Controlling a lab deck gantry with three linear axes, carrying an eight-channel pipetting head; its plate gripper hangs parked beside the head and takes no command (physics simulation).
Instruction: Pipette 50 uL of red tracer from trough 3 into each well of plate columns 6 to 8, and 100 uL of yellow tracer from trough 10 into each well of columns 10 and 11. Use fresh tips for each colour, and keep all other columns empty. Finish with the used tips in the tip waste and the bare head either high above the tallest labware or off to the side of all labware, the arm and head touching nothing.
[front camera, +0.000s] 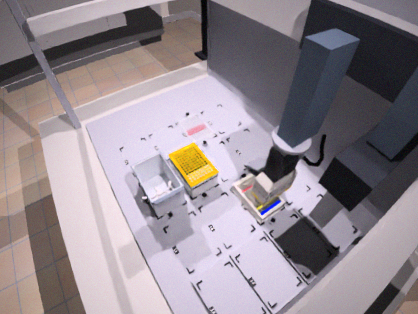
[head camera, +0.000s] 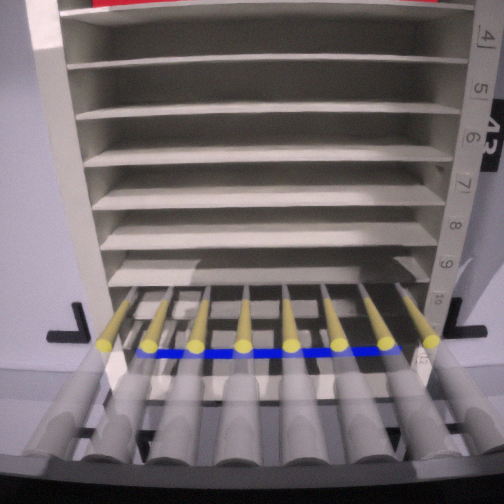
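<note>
The pipetting head (front camera: 274, 184) is low over the trough reservoir (front camera: 244, 201) (head camera: 76, 210). Eight tips (head camera: 243, 325) are on it, each with yellow liquid in its lower part. Their ends are at trough 10; their depth there cannot be told. Red tracer (front camera: 247, 188) (head camera: 265, 2) lies in trough 3. The plate (front camera: 186, 123) stands at the back with a pale red band across its middle. The yellow tip rack (front camera: 189, 159) holds white tips at its front end. Used tips lie in the tip waste (front camera: 145, 175). The parked plate gripper (front camera: 350, 180) shows its dark body; its fingers cannot be made out.
Blue liquid (front camera: 270, 207) (head camera: 270, 353) lies in the reservoir's end trough, close to the tips. The waste bin and tip rack stand side by side left of the reservoir. A dark side wall (front camera: 250, 65) rises behind the deck.
</note>
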